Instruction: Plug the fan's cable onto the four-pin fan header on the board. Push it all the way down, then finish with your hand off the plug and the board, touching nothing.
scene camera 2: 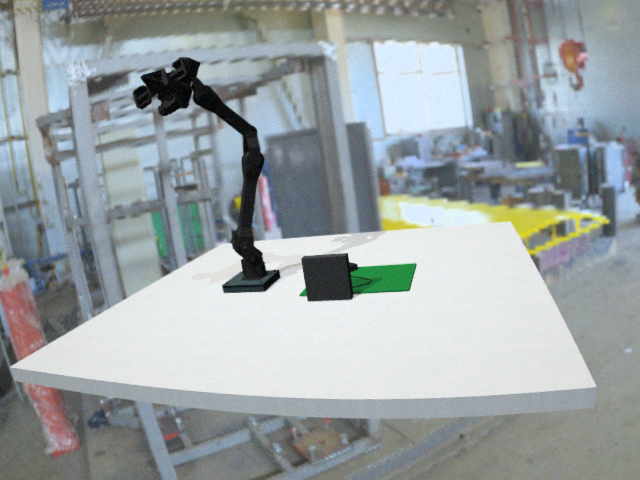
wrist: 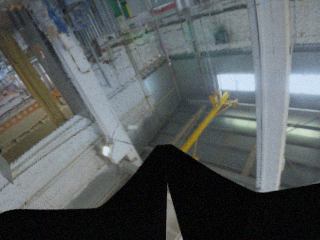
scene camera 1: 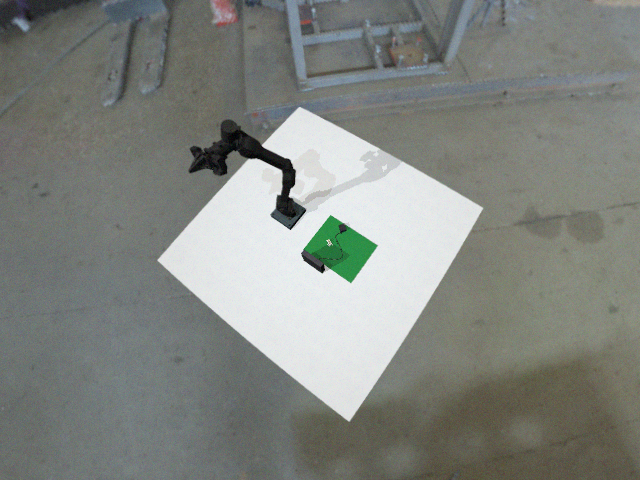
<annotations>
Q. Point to a black fan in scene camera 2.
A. At 327, 277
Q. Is my gripper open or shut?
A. Shut.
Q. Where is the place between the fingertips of my gripper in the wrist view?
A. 164, 152
</annotations>
